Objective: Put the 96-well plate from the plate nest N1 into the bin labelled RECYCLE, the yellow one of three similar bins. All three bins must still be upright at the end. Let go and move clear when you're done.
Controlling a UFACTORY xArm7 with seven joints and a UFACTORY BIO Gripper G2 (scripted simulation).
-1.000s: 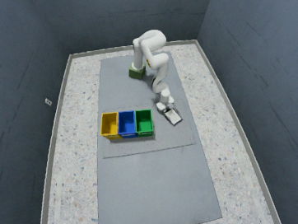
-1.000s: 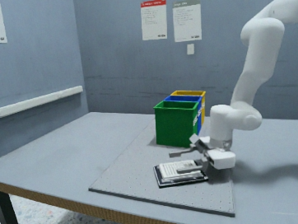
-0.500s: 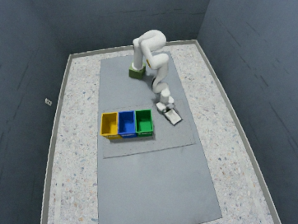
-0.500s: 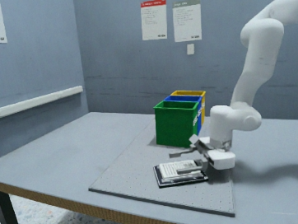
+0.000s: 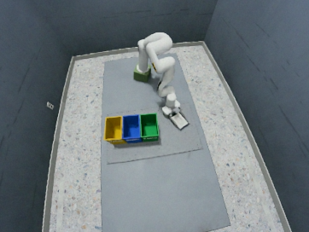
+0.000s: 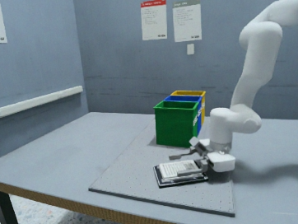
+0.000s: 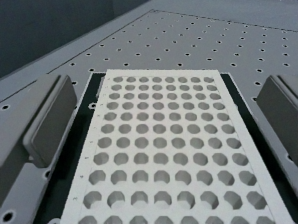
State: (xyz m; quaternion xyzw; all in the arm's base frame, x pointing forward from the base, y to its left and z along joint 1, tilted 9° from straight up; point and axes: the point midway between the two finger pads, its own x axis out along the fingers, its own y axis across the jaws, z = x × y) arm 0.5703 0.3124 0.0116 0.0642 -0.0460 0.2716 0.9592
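The white 96-well plate is 20 mm below my hand. From my hand the other things lie so: black plate nest: 30 mm below; blue bin: 400 mm to the right, 90 mm ahead, 50 mm above; green bin: 270 mm to the right, 80 mm ahead, 50 mm above.
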